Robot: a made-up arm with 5 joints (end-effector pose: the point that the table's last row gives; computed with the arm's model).
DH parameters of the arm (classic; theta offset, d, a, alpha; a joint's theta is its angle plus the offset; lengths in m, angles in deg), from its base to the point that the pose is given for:
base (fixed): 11.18 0 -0.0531 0
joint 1: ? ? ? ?
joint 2: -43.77 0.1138 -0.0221 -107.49
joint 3: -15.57 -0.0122 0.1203 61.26
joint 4: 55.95 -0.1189 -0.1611 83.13
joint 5: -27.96 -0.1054 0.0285 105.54
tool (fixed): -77.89 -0.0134 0 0
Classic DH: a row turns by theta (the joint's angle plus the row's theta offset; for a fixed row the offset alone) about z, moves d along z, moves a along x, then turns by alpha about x.
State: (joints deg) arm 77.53 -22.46 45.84 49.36 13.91
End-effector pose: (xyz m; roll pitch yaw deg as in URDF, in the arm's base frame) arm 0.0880 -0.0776 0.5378 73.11 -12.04 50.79
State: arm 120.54 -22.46 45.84 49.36 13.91
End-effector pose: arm 0.0962 0.0361 0.5378 73.11 -12.04 93.80
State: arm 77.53 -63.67 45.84 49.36 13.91
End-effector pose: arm 0.1561 0.0072 0.6431 44.65 -7.20 85.76
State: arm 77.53 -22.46 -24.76 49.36 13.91
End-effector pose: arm 0.0737 -0.0362 0.4733 120.33 -62.89 -19.82
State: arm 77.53 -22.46 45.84 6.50 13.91
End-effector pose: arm 0.1021 0.0003 0.6291 52.79 -44.48 83.21
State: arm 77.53 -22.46 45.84 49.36 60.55
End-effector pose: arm 0.0836 -0.0672 0.5157 28.95 3.23 50.27
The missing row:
joint 1: 59.98 0.6883 0.0387 135.69
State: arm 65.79 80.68 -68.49 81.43 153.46
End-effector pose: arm -0.0535 0.2027 0.3269 -39.94 38.43 -150.30
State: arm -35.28 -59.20 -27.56 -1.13 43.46
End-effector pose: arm -0.0813 -0.1204 0.6625 -87.19 -50.35 66.50
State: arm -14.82 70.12 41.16 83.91 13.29
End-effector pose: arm 0.0310 0.2163 0.5121 129.98 61.51 -98.41
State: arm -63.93 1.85 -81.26 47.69 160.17
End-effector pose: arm -0.1705 -0.0967 0.4054 17.36 -4.45 130.60
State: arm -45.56 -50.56 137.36 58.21 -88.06
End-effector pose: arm -0.1589 -0.2764 0.6859 114.46 58.81 -80.41
